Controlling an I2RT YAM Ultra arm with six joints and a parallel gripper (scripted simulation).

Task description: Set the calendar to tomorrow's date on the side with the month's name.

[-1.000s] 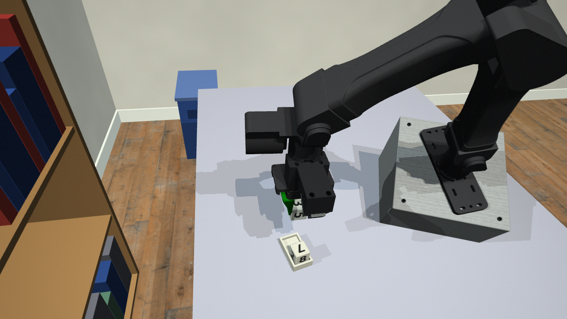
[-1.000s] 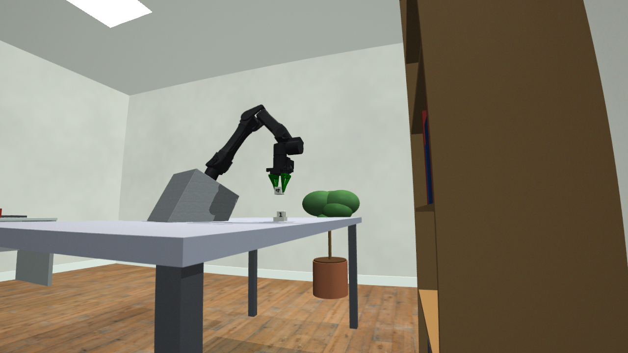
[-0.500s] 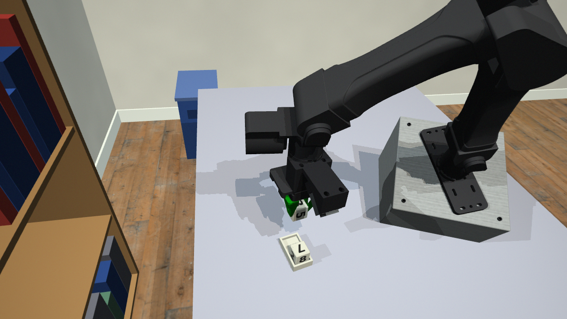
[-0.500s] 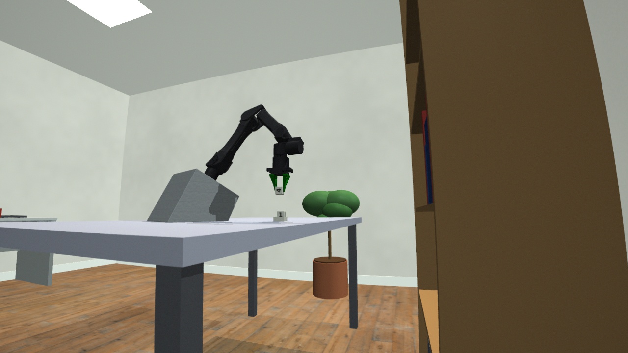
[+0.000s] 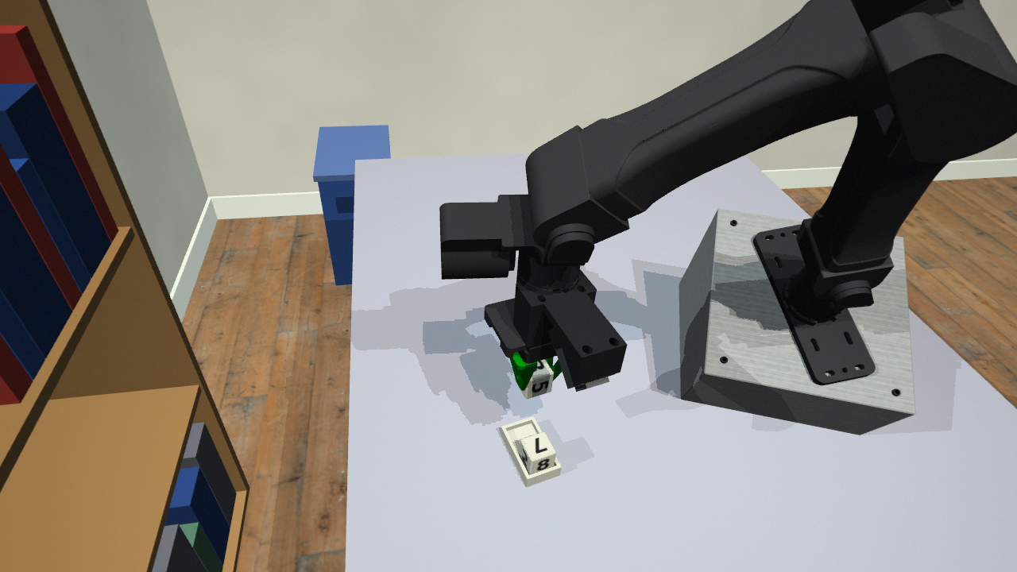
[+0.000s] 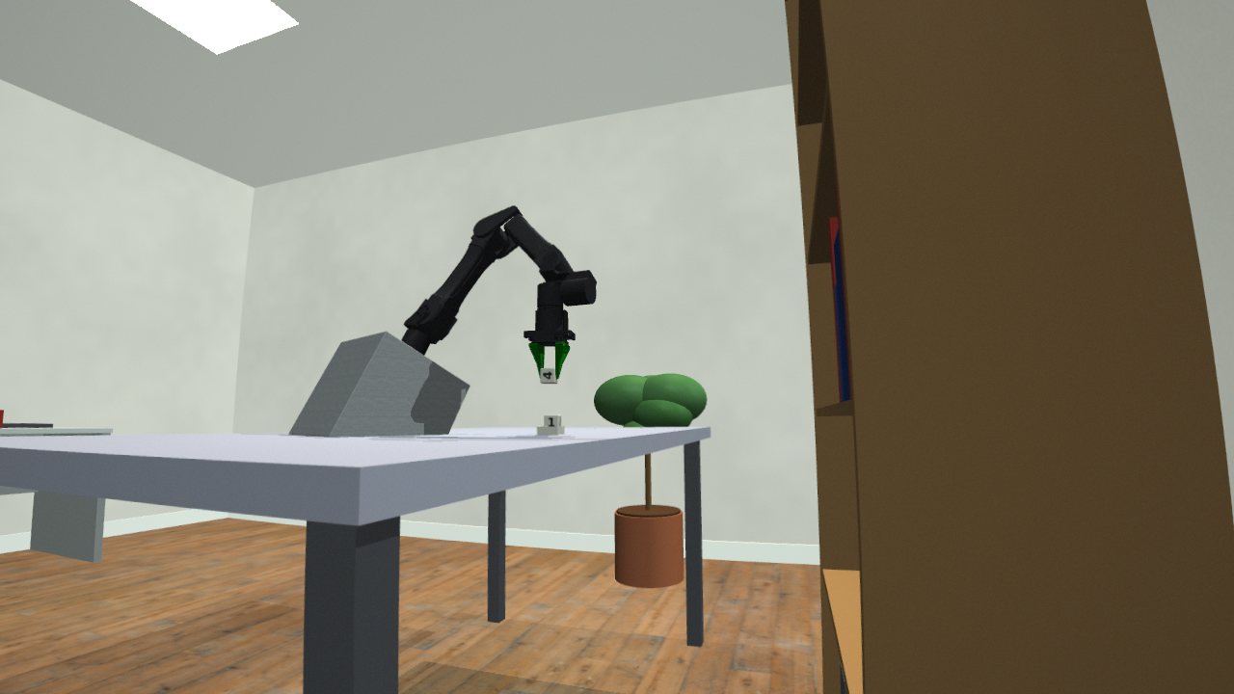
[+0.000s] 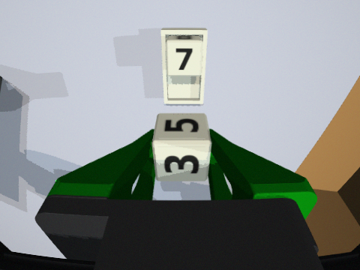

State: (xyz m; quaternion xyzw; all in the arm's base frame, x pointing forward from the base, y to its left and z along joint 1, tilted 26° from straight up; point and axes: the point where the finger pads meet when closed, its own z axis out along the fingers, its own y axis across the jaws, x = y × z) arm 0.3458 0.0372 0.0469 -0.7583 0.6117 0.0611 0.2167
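The tray lies 1 cm to the left of my hand and 12 cm below it.
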